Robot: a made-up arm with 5 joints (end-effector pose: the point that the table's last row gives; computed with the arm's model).
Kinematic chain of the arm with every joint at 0, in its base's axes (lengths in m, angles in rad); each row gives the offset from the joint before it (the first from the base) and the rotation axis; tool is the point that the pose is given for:
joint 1: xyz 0 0 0.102 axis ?
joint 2: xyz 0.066 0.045 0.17 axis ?
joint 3: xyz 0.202 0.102 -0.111 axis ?
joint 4: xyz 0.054 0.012 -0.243 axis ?
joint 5: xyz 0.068 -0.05 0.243 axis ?
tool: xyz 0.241 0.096 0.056
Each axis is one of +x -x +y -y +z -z.
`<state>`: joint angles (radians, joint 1 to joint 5).
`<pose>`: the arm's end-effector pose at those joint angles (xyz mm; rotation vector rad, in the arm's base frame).
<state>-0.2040 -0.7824 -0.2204 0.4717 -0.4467</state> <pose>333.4 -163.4 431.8 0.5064 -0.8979 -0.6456</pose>
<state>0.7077 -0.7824 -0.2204 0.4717 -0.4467</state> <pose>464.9 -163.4 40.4 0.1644 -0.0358 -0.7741</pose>
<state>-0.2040 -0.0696 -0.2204 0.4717 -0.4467</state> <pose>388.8 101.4 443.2 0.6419 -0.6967 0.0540</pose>
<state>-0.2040 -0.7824 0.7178 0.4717 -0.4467</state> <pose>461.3 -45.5 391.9 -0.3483 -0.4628 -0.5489</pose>
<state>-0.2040 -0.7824 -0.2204 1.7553 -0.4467</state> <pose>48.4 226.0 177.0 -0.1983 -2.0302 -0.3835</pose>
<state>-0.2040 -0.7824 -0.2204 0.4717 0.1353</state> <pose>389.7 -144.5 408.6 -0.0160 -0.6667 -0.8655</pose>
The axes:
joint 1: +y
joint 2: +z
joint 3: -x
joint 4: -y
joint 5: -x

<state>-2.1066 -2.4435 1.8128 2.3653 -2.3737</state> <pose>-286.5 201.2 88.8 0.7081 -1.7852 0.9124</pose>
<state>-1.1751 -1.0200 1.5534 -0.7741 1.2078</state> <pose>65.4 -586.1 270.8 -1.0296 1.3685 -1.0939</pose>
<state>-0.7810 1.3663 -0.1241 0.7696 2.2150</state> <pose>-11.6 431.4 258.7 -1.3257 -2.1072 -0.4727</pose>
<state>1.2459 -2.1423 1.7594 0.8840 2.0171</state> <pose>79.2 -349.6 93.7 1.2434 -0.8333 -1.5610</pose>
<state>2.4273 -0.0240 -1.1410 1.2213 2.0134</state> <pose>-182.4 45.2 -151.0 -1.8148 1.8841 0.3286</pose>
